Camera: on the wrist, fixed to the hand. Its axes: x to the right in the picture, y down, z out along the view.
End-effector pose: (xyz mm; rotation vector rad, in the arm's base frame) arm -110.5 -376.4 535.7 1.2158 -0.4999 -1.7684
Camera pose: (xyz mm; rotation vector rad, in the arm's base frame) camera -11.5 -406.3 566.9 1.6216 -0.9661 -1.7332
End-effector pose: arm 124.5 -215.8 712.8 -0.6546 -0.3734 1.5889
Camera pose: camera 101.4 -238.0 609.6 -0.2464 0.0453 1.5280
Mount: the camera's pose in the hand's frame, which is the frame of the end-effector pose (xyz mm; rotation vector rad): -1.6 82.5 -69.7 0.5285 0.0194 -0.0679
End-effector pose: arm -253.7 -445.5 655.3 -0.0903 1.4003 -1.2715
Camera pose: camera -256.3 -368.7 579.4 0.2375 1.0438 -1.6627
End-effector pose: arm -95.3 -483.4 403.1 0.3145 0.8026 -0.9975
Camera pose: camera -58.0 -398.7 347.5 0.7543 0.5583 -1.2660
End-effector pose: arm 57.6 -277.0 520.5 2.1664 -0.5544 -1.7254
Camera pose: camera 116.7 -348.0 576.4 -2.3681 0.9591 1.5986
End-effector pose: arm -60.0 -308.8 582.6 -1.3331 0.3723 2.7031
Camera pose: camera -22.1 -406.7 557.2 -1.1833 0.9425 2.2988
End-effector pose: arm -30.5 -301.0 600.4 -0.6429 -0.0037 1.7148
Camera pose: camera -76.0 -347.2 514.0 -0.2610 0.4231 1.5538
